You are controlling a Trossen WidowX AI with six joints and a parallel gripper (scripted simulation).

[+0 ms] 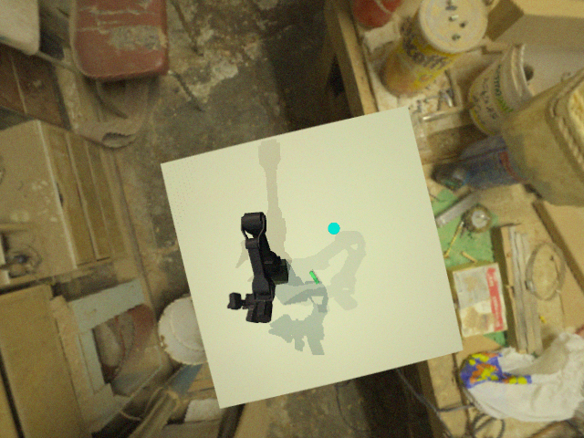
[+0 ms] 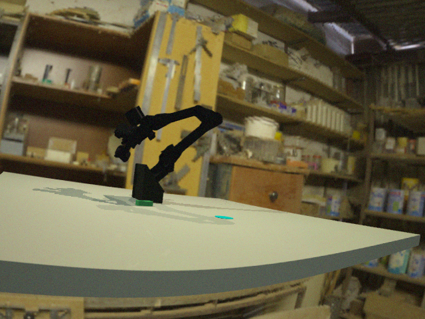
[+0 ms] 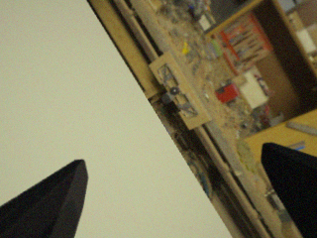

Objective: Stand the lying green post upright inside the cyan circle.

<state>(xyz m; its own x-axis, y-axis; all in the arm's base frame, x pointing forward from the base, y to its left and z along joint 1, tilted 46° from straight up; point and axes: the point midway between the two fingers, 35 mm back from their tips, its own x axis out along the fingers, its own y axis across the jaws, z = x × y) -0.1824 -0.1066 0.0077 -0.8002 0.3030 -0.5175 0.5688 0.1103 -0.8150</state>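
Right now my gripper tip is 37 cm short of the green post, 4 cm to the left of it and 18 cm above it. The rest, counted from my gripper tip: cyan circle (54 cm ahead, 16 cm to the left, 18 cm below).
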